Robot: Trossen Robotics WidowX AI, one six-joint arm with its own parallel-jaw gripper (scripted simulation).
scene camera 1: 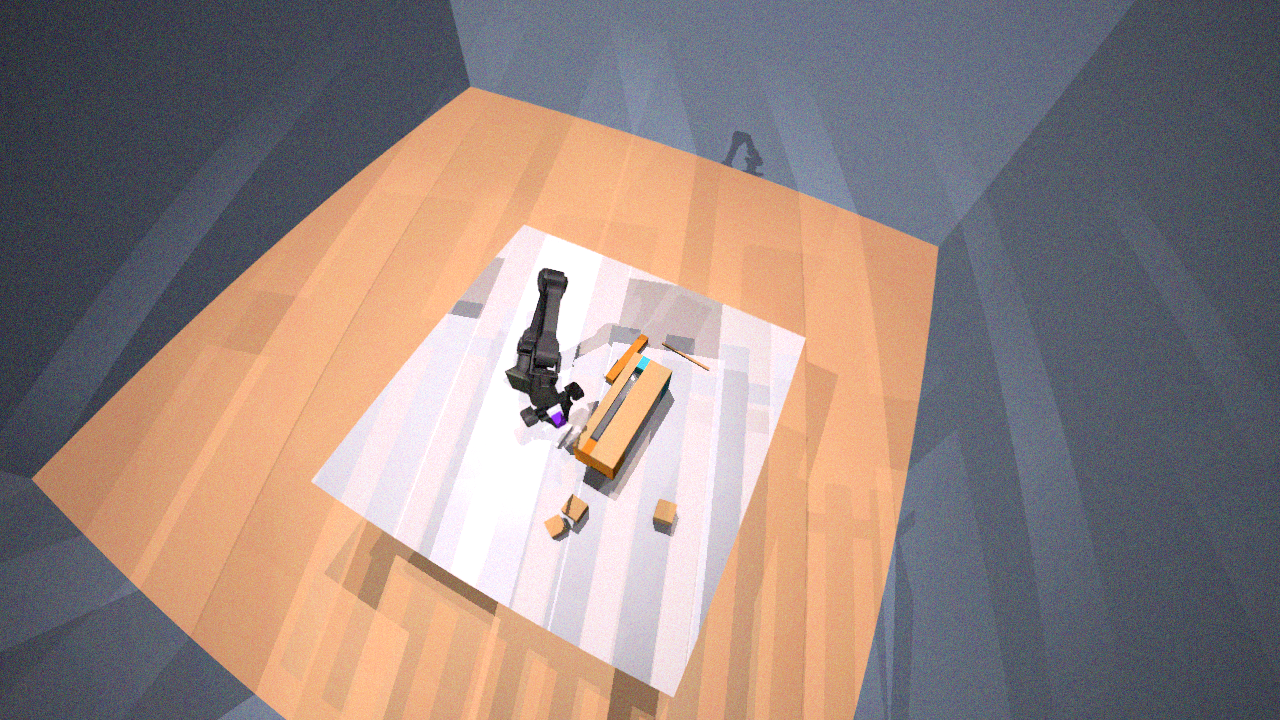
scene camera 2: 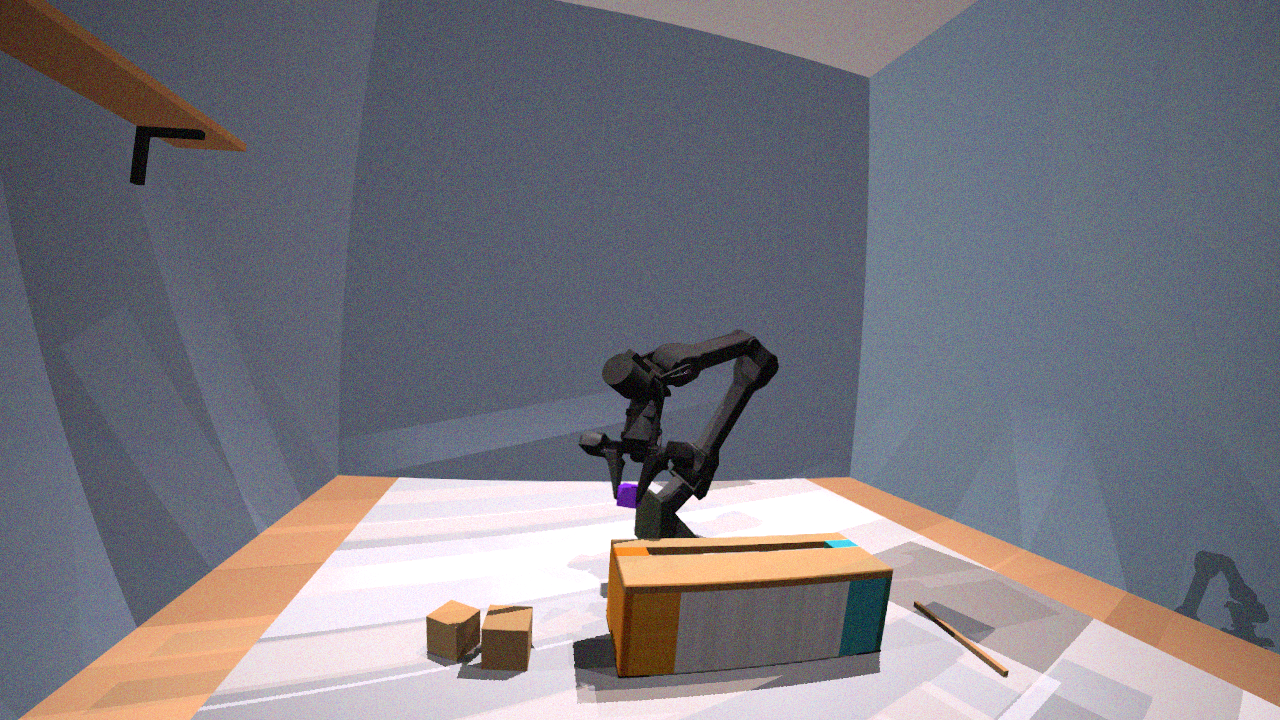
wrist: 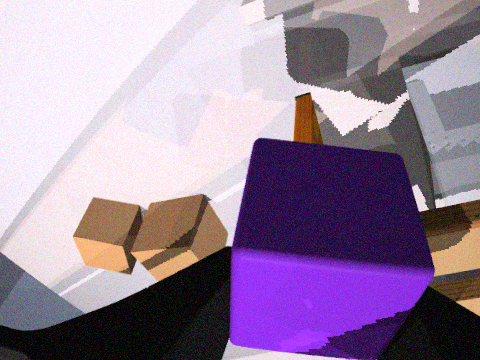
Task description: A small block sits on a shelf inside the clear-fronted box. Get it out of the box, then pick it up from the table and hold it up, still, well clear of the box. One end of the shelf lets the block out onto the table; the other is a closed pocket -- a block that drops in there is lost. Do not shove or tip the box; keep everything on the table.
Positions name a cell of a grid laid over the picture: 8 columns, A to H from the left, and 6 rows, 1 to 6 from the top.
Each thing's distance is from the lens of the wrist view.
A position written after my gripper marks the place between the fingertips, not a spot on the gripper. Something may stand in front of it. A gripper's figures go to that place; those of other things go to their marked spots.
my gripper (wrist: F5): 10 cm
purple block (wrist: F5): 6 cm
box (wrist: G2): 21 cm
The marked spots on the purple block and the box are 16 cm apart.
